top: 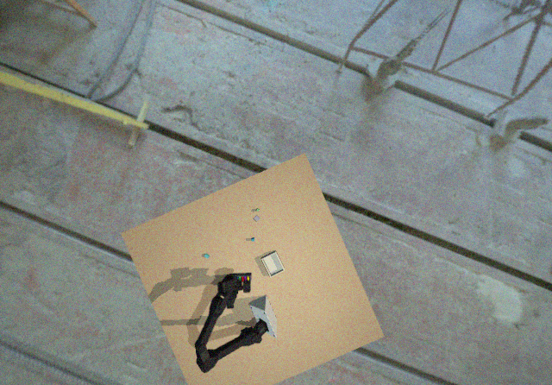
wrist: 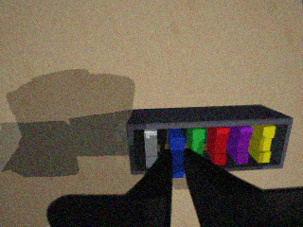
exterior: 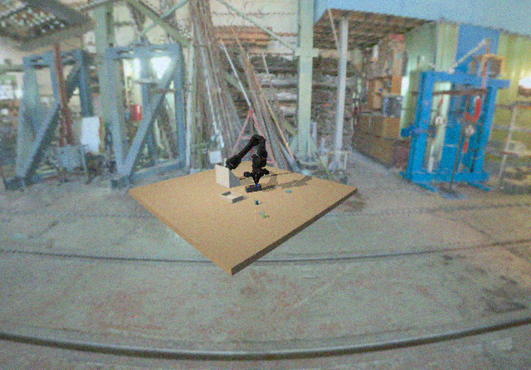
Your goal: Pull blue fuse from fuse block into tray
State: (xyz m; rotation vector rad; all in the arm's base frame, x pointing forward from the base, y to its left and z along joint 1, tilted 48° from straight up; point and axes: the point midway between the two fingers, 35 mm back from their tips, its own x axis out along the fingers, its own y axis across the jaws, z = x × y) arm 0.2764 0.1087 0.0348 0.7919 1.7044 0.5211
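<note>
Now: the tray 2 cm ahead of my gripper tip, 24 cm to the right of it and 5 cm below it. From my gripper tip the other things lie so: blue fuse 1 cm below.
</note>
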